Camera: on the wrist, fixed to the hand. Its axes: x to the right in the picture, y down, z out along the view.
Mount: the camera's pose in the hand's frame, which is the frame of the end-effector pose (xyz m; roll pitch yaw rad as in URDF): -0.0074 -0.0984 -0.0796 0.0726 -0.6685 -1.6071
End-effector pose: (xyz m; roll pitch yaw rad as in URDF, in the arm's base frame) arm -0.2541 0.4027 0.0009 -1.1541 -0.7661 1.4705
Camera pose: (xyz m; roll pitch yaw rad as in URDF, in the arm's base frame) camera -0.1466 0.3463 0.0374 1.8679 -0.7448 -2.0171
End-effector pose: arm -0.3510 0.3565 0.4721 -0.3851 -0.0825 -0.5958
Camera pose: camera -0.4225 0.2587 0.4348 0.2641 -1.0426 -2.3663
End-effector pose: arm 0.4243 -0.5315 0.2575 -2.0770 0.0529 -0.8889
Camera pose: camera 0.4068 -0.5447 0.3824 -3.0461 -0.3967 0.6906
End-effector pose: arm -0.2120 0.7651 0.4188 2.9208 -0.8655 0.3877
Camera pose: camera -0.2989 0.8522 0.4495 2.1212 0.5528 1.2202
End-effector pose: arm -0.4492 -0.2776 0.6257 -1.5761 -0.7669 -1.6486
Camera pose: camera -0.5223 -0.1978 0.6917 2.1855 -0.5735 0.6558
